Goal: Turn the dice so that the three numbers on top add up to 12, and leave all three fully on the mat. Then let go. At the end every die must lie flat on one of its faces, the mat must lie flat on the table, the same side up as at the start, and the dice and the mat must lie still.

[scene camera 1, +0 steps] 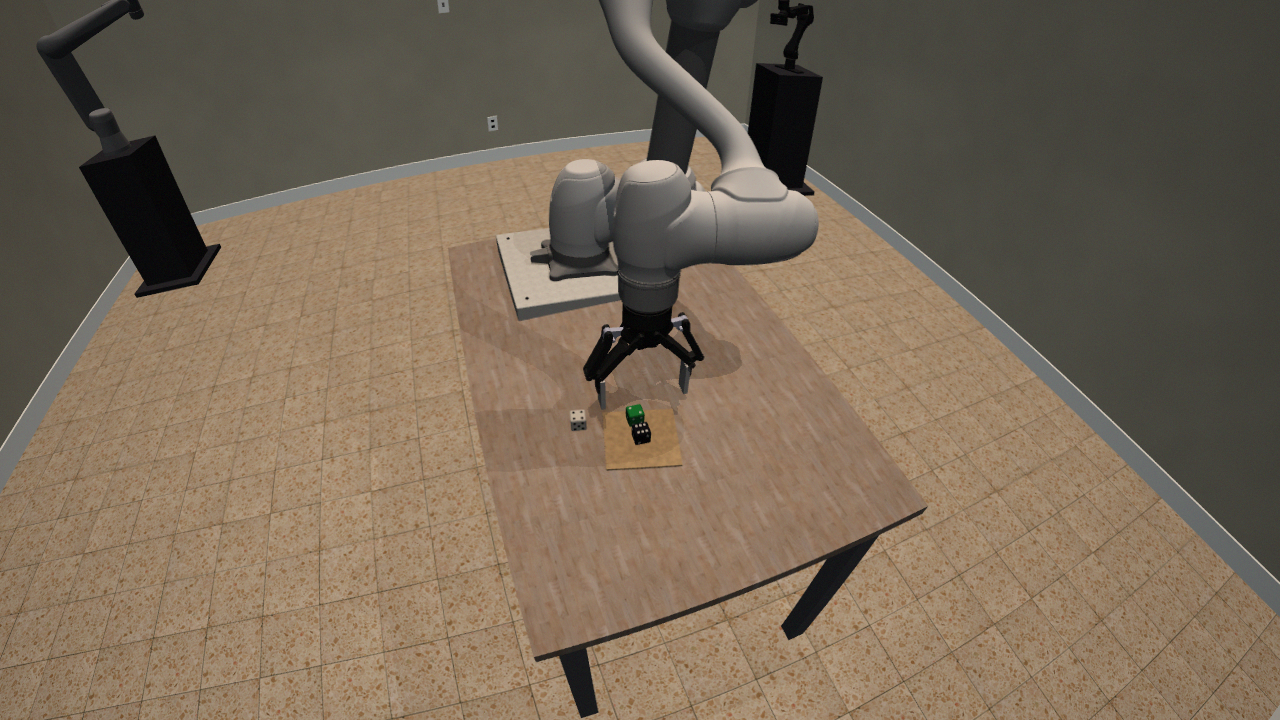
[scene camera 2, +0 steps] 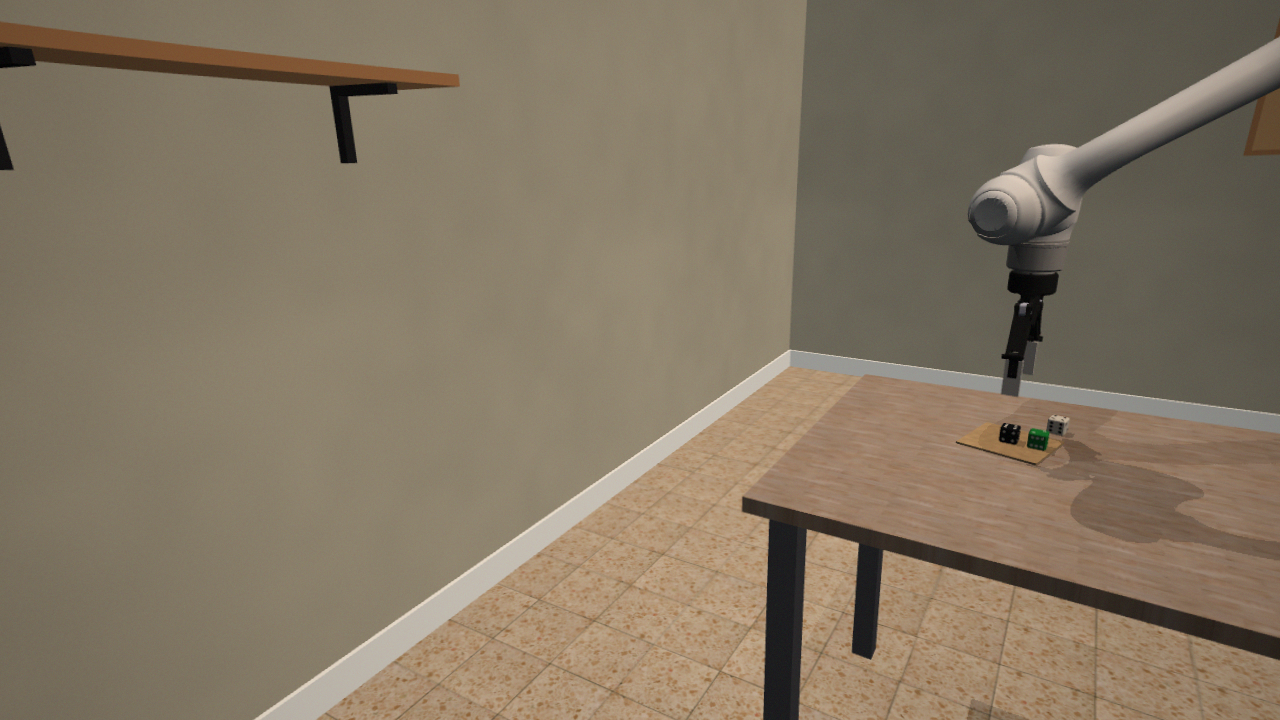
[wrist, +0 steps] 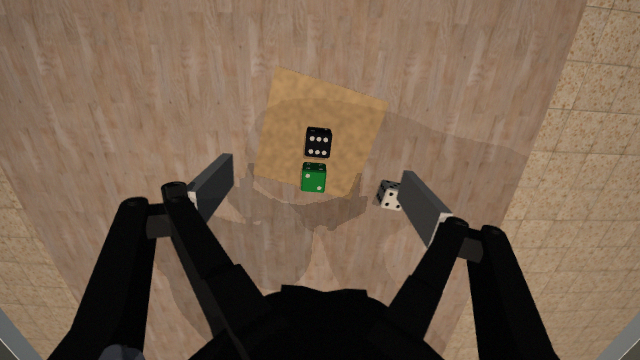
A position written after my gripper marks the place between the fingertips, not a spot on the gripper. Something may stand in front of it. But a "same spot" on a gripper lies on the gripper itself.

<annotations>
My gripper shows in scene camera 1, in scene camera 2 (1017, 383) and in the wrist view. A tan mat shows in scene camera 1 (621, 453), in scene camera 2 and in the wrist view. One and the same spot on the tan mat: (wrist: 297, 101) is (scene camera 2: 980, 440). The same spot on my gripper: (scene camera 1: 600, 364) is (wrist: 496, 264).
</annotations>
